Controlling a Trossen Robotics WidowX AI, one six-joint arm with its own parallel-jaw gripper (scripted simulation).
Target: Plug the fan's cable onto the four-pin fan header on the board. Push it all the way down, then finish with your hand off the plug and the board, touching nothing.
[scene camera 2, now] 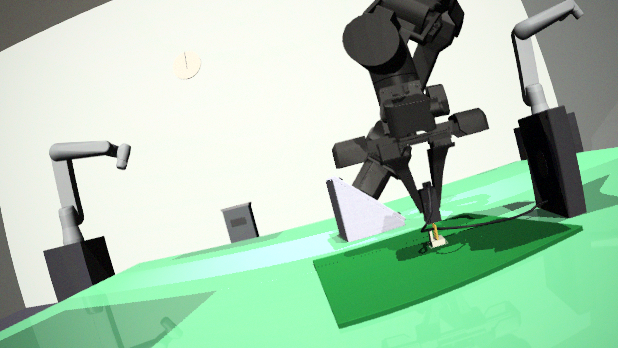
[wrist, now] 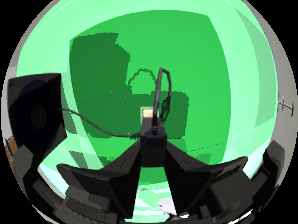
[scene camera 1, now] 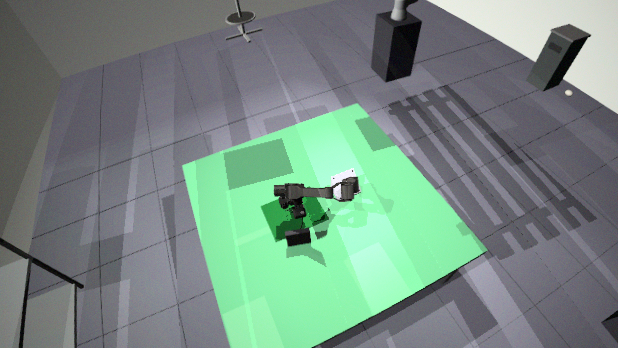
Labels:
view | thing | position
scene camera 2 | my gripper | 430,210
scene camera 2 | dark green board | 371,281
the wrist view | my gripper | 151,143
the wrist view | black plug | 153,148
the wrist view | black fan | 41,128
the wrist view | dark green board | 114,65

